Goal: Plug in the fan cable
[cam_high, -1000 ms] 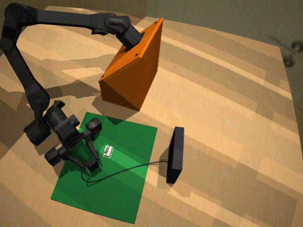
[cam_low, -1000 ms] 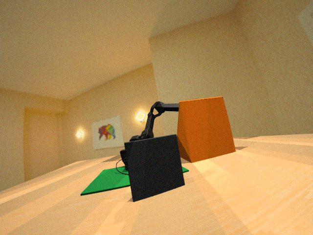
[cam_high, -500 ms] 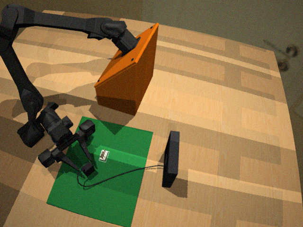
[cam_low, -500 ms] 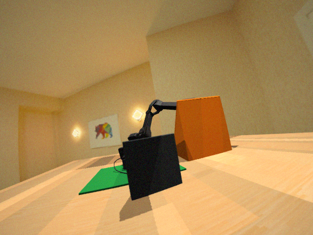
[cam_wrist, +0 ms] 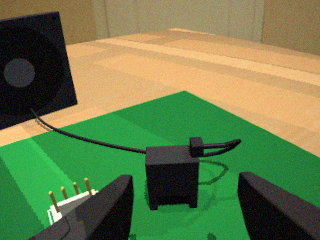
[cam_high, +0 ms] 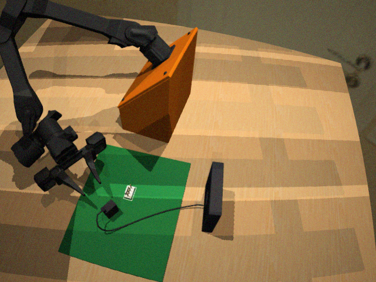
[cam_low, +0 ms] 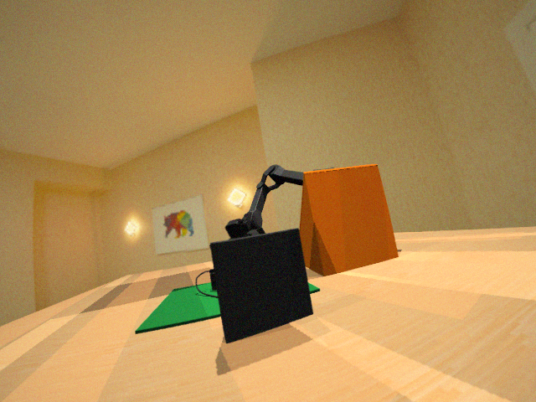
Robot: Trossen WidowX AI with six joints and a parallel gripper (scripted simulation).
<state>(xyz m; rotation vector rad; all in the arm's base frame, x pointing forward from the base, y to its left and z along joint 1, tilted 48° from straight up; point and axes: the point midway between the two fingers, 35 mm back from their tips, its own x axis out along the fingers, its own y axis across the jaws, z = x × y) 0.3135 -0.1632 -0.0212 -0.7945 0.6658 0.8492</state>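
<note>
My gripper tip is 4 cm to the right of the dark plug, 4 cm above it and 2 cm short of it. The rest, counted from my gripper tip: green board (8 cm below, 7 cm to the left, 1 cm behind); white four-pin header (7 cm to the left, 6 cm below, 4 cm behind); dark fan (25 cm to the left, 5 cm behind).
</note>
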